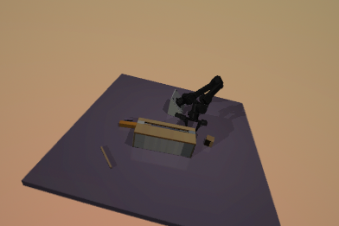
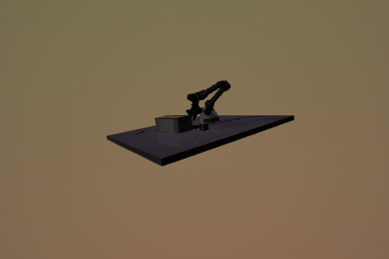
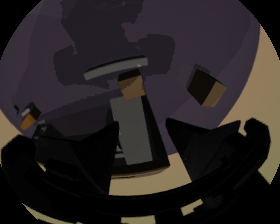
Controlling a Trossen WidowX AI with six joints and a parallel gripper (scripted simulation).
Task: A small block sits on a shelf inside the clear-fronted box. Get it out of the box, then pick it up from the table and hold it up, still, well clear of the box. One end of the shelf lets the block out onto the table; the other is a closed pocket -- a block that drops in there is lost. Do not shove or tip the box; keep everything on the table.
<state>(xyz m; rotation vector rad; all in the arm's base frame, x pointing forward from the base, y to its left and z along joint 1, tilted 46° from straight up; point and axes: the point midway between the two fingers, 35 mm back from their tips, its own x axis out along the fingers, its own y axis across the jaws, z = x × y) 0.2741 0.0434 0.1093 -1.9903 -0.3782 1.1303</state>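
Now: gripper tip 60 mm above the small brown block and 20 mm past it. Round my gripper tip: thin tan stick (490 mm to the right, 280 mm ahead, 70 mm below); orange rod (390 mm to the right, 60 mm below, 20 mm behind).
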